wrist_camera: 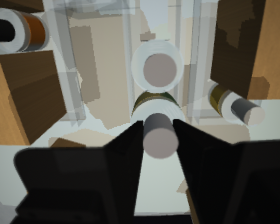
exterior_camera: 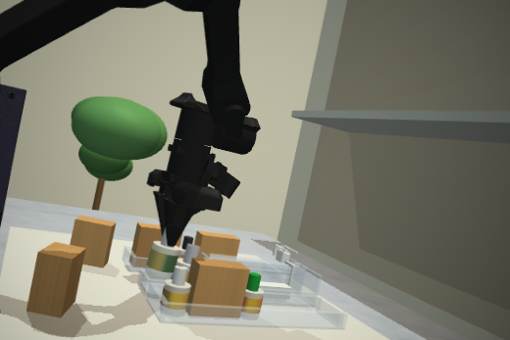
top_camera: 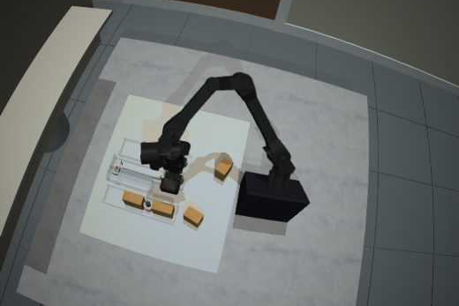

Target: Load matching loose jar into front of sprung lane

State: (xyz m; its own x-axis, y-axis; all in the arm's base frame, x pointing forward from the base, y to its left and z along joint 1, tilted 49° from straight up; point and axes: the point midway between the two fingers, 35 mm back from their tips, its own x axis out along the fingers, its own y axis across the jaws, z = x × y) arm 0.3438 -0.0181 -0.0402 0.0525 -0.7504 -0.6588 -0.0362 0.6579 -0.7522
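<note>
Right now my gripper tip is 15 cm short of the clear sprung lane, 6 cm above it and 3 cm to the right of it. From my gripper tip the other things lie so: red mark: 22 cm ahead, 4 cm to the left.
</note>
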